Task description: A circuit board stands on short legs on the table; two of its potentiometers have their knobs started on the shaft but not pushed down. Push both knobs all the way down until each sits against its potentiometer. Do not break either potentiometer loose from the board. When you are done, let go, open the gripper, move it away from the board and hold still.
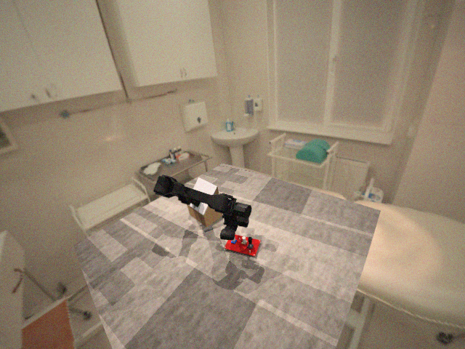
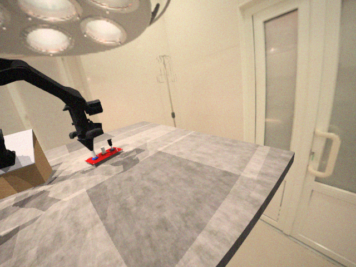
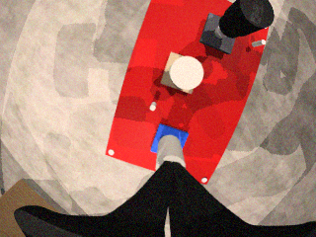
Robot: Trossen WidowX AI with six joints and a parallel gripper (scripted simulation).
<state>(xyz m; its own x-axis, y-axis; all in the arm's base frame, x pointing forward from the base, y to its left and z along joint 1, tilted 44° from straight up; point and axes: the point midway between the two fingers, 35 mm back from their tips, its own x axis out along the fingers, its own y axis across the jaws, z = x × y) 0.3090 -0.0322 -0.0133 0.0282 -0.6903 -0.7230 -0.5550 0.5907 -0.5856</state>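
Now: the grey knob 20 mm below my gripper tip. Also, from my gripper tip: black knob (90 mm ahead, 30 mm to the left).
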